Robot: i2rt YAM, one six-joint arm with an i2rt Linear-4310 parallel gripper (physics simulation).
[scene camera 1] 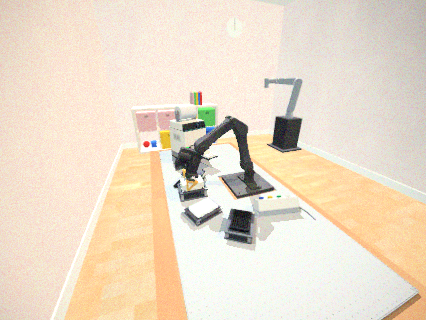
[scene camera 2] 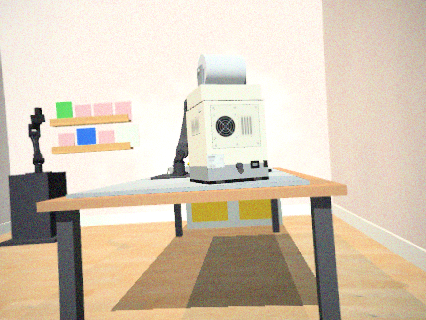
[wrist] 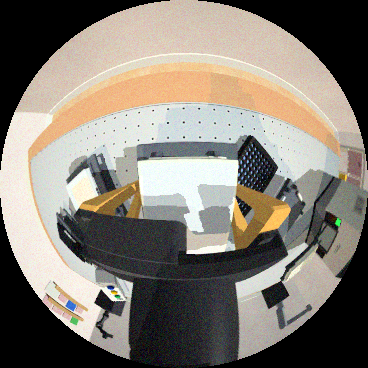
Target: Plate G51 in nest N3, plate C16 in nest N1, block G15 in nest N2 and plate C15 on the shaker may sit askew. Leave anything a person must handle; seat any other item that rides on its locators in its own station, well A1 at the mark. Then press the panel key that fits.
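Observation:
My gripper (scene camera 1: 190,183) (wrist: 184,183) is open, and its orange fingers stand either side of a white plate (scene camera 1: 198,184) (wrist: 185,178) without closing on it. That plate rests on a dark nest (scene camera 1: 193,194) (wrist: 187,149) at the left of the table. A second white plate (scene camera 1: 203,207) (wrist: 81,189) lies turned askew on its nest just in front. A black plate with wells (scene camera 1: 241,220) (wrist: 256,163) sits on a third nest (scene camera 1: 238,237). The white key panel (scene camera 1: 276,204) (wrist: 109,297) with coloured keys lies to the right. The scene camera 2 view hides the gripper.
A cream machine (scene camera 1: 186,131) (scene camera 2: 226,127) (wrist: 343,212) with a roll on top stands close behind the gripper. The arm's base plate (scene camera 1: 246,185) is to the right. A shelf unit (scene camera 1: 148,108) and a grey arm on a black pedestal (scene camera 1: 287,131) stand off the table.

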